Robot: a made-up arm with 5 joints.
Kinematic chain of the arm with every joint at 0, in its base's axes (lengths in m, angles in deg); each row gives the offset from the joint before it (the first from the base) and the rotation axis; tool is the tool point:
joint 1: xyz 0 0 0.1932 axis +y
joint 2: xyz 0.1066 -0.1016 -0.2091 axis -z
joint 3: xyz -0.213 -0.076 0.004 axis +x
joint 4: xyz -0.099 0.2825 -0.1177 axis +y
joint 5: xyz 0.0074 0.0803 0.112 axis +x
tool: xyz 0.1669 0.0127 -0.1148
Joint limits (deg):
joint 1: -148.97..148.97
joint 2: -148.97..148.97
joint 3: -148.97..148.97
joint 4: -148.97..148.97
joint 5: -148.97..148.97
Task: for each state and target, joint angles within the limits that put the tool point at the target. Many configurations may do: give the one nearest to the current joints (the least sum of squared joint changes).
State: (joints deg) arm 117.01 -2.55 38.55 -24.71 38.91
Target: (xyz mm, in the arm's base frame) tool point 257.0 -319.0 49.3
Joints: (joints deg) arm 140.31 -23.89 85.44 -54.75 71.10
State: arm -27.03 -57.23 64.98 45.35 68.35
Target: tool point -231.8 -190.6 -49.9
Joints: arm -39.28 -80.34 44.22 56.93 60.21
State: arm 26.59 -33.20 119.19 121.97 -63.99
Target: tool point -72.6 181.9 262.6
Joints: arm 24.93 11.62 87.52 98.50 -82.30
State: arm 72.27 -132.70 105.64 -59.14 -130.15
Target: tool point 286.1 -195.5 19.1
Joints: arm 42.85 -128.39 77.79 -22.28 -120.62
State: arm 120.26 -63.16 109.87 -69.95 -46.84
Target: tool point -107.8 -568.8 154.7
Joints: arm 129.42 -47.11 136.17 -88.25 -58.61
